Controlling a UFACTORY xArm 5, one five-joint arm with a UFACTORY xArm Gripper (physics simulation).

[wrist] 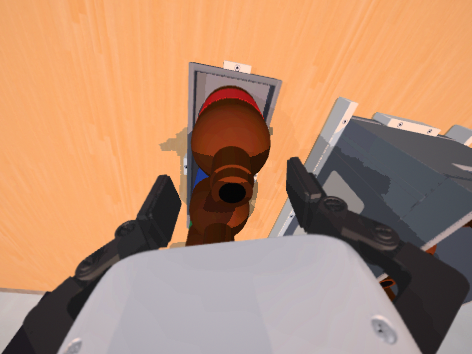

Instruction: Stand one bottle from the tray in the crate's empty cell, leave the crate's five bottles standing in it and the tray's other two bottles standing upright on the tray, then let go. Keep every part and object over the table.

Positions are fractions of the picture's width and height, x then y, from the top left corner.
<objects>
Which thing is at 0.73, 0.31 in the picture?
A crate side rail.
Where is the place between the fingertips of my gripper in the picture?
0.49, 0.51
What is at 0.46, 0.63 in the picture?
A blue-labelled bottle.
</objects>
